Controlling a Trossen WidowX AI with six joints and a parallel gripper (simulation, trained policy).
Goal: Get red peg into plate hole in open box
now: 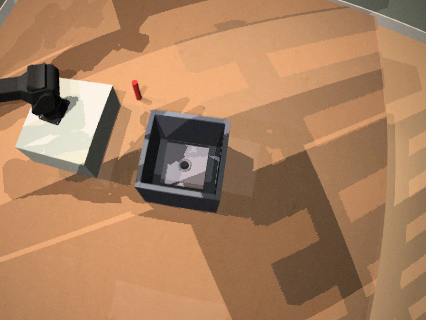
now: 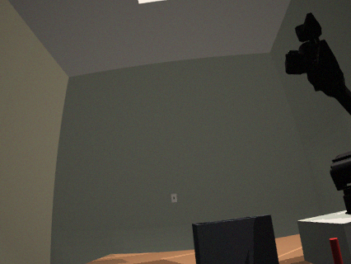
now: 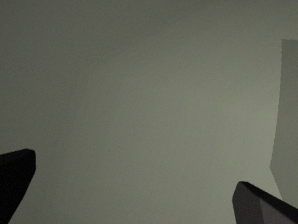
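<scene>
Now: gripper tip 460 mm above the red peg, 90 mm short of it and 60 mm to the left of it. Round my gripper tip: pale grey plate 460 mm below, 270 mm ahead, 200 mm to the right.
</scene>
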